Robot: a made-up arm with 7 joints.
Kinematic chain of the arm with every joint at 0, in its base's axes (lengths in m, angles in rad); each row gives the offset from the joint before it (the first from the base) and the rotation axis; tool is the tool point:
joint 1: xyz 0 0 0 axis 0 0.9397 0.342
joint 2: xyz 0 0 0 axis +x
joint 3: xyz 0 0 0 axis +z
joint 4: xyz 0.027 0 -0.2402 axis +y
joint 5: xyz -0.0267 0 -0.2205 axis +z
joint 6: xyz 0 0 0 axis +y
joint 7: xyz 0 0 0 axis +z
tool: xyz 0 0 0
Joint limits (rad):
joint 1: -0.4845..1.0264
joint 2: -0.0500..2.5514
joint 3: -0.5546..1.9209
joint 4: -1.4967..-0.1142
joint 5: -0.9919..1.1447
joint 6: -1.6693..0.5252
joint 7: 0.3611..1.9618
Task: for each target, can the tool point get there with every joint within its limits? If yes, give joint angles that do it. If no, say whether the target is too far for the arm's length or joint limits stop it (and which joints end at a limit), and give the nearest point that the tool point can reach.
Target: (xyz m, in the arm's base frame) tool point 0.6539 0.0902 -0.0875
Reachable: no: too far | nearest point 0.3537 0.0947 -0.1381 | short by 0.304 m
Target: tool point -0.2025 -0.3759 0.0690
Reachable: no: joint limits stop it (at a limit: joint 1, joint 2, joint 4) | nearest point -0.2140 -0.0187 0.3066 | short by 0.429 m
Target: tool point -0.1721 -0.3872 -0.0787
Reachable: no: joint limits stop it (at a limit: joint 1, joint 2, joint 3) | nearest point -0.1943 -0.1252 -0.3695 | short by 0.392 m
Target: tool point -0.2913 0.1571 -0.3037
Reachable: yes | joints 0.9008 0.1492 0.9920 -0.7363 -0.4769 -1.1980 1.0376
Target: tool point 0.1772 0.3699 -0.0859
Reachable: yes | joints 0.1445 1.5700 -0.2828 -1.1190 -0.1620 -0.2701 0.8325
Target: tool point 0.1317 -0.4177 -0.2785
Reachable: no: too far | nearest point 0.2235 -0.1483 -0.2686 | short by 0.285 m
